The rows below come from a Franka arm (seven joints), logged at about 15 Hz.
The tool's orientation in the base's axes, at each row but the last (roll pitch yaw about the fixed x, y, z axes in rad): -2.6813 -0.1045 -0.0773; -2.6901 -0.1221 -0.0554; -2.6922 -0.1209 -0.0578; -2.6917 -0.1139 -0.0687; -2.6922 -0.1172 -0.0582
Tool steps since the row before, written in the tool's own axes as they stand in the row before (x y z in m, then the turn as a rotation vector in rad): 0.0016 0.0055 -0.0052 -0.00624 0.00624 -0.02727; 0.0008 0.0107 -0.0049 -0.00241 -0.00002 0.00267; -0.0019 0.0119 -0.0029 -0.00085 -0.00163 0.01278; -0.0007 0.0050 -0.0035 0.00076 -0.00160 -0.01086; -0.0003 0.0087 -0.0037 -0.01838 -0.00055 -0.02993
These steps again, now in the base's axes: 0.0008 -0.0073 0.0024 -0.00981 -0.01700 0.02089; 0.0002 -0.0118 -0.0002 -0.00203 0.00130 -0.00267; -0.0023 -0.0119 -0.0028 0.00086 0.00698 -0.01083; -0.0012 -0.0060 0.0009 -0.00066 -0.00324 0.01049; -0.0008 -0.0094 -0.0005 -0.02213 -0.01124 0.02486
